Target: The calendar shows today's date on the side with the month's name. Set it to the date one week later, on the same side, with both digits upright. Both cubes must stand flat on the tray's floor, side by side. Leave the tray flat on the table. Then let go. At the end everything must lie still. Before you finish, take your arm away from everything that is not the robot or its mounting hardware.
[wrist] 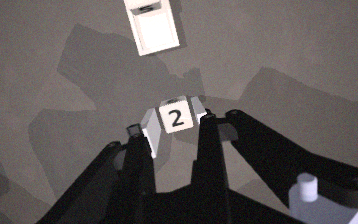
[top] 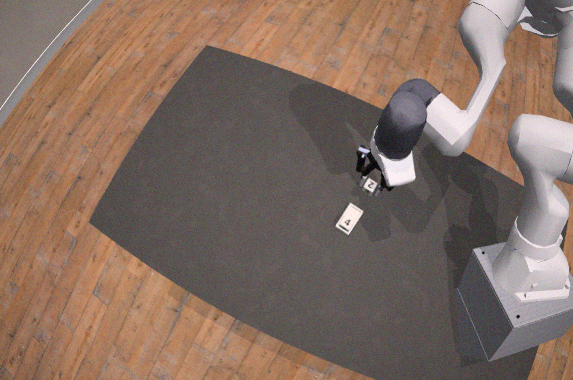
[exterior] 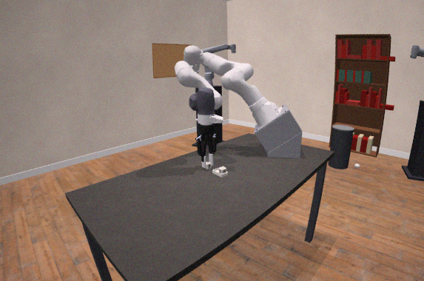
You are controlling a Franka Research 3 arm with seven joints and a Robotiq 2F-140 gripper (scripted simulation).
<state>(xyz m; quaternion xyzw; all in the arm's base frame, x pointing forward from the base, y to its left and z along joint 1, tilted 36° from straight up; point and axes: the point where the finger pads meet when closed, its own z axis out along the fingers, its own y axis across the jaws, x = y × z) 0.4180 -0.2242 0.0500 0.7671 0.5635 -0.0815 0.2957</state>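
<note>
The white cube is 12 cm to the left of my hand, 5 cm ahead of it and 2 cm below it. Round my hand: white tray 10 cm to the left, 4 cm ahead, 3 cm below.
</note>
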